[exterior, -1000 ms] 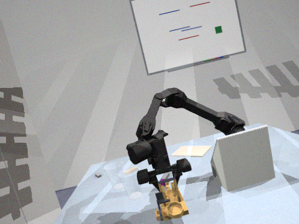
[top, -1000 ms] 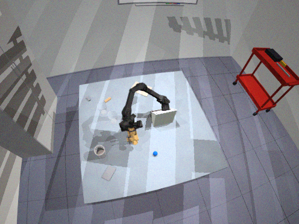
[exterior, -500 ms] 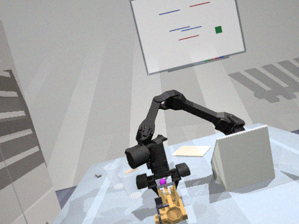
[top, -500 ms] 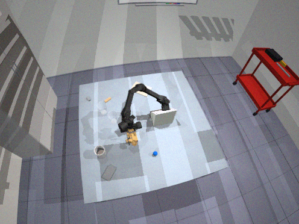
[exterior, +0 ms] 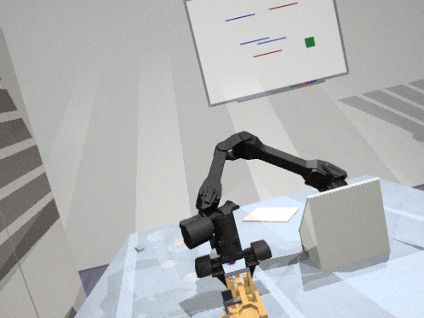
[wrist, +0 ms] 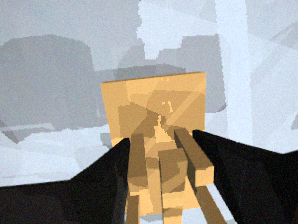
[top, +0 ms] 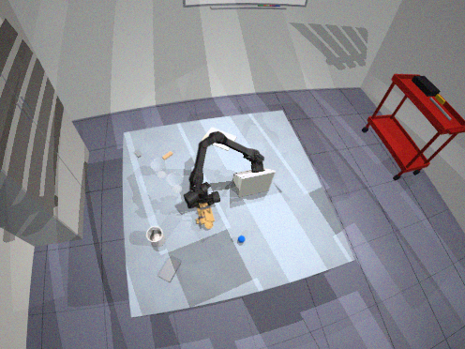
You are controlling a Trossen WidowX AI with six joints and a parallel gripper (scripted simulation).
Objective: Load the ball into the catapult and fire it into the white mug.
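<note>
Now: the wooden catapult 6 cm to the left of my gripper tip, 2 cm ahead of it and 2 cm above it. The rest, counted from my gripper tip: white mug: 31 cm ahead, 12 cm to the left, 1 cm below; then blue ball: 25 cm to the left, 15 cm behind, 2 cm below; then grey flat plate: 30 cm to the left, 28 cm ahead, 3 cm below.
</note>
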